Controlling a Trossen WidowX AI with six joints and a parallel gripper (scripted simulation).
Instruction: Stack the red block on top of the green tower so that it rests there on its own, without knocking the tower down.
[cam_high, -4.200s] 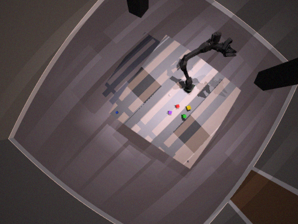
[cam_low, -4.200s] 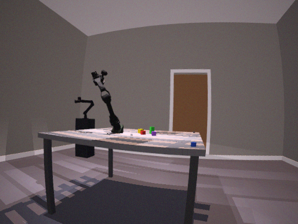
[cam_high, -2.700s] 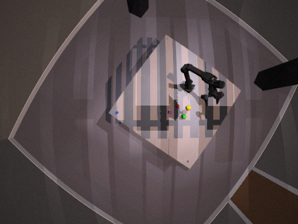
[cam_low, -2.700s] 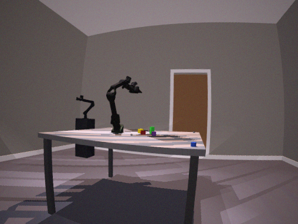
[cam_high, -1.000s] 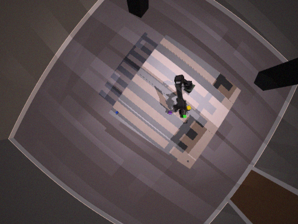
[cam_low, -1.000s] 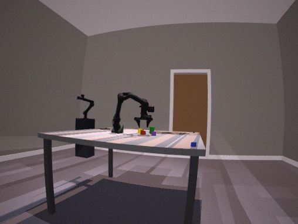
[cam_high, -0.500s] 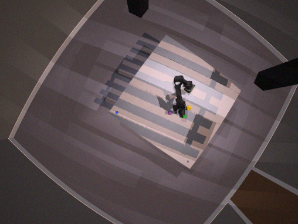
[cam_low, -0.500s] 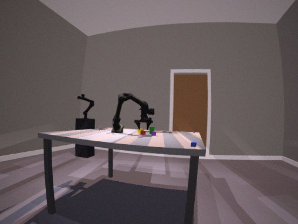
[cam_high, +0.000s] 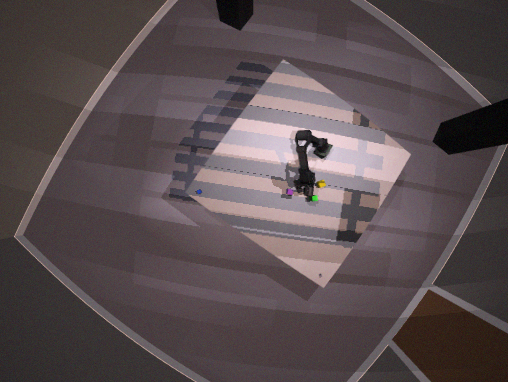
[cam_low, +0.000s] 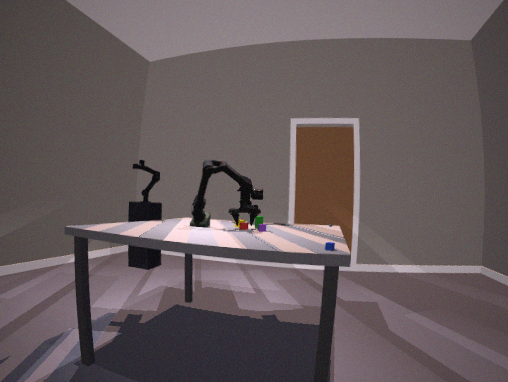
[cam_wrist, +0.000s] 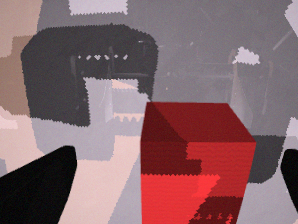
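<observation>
The red block is right at my gripper tip. Also, from my gripper tip: purple block: 11 cm ahead, 4 cm to the right; yellow block: 13 cm to the left, 6 cm behind; blue block: 60 cm to the right, 46 cm ahead, 1 cm below.
</observation>
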